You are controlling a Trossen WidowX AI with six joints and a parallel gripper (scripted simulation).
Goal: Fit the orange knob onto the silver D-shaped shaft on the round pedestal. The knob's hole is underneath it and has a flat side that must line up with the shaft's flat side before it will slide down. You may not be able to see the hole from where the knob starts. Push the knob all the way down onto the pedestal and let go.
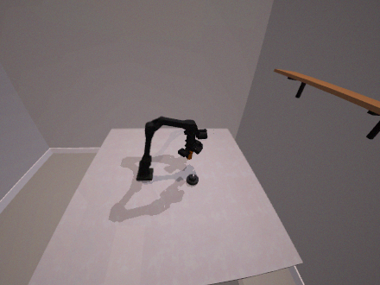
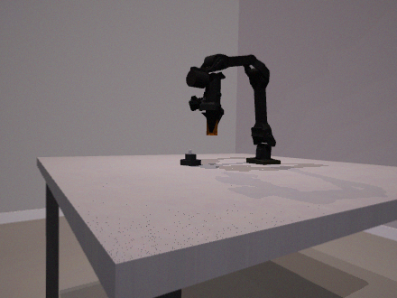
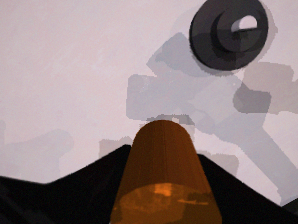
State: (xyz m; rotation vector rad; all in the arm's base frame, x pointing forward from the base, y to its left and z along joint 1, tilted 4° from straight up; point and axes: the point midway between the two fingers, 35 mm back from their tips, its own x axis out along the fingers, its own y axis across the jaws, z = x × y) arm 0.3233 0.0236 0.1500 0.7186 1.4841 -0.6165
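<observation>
Right now the black pedestal is 120 mm to the right of my gripper tip, 100 mm below it and 20 mm ahead of it. From my gripper tip the other things lie so: orange knob: 30 mm above.
</observation>
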